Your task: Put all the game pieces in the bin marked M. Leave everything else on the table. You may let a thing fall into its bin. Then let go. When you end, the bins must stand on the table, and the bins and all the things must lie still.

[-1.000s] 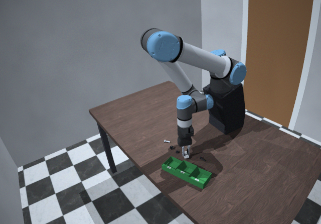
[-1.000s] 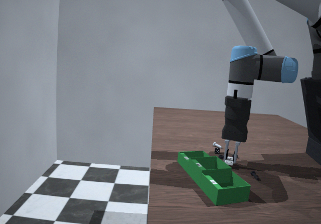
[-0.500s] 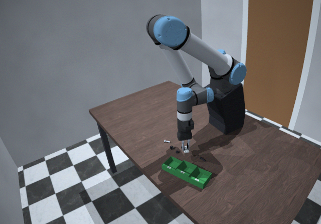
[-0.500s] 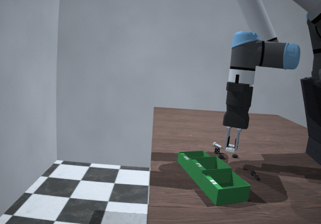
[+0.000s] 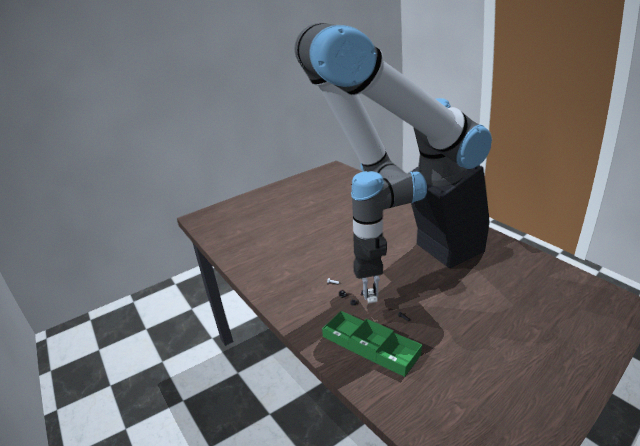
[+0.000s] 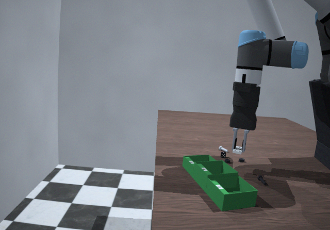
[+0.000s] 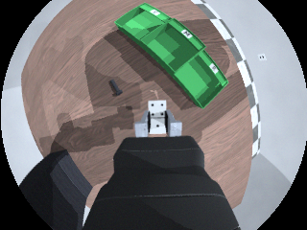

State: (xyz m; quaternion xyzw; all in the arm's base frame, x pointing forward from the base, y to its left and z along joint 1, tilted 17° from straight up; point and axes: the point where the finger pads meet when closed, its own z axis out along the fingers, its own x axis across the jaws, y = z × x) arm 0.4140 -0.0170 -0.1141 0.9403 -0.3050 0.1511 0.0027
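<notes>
Now: hand 10 cm short of the green bin, 8 cm to the right of it and 6 cm above it. The rest, counted from my hand: black die (11 cm to the right, 7 cm below, 1 cm behind); then black bolt (8 cm to the left, 7 cm below, 4 cm behind); then white domino (1 cm below).
</notes>
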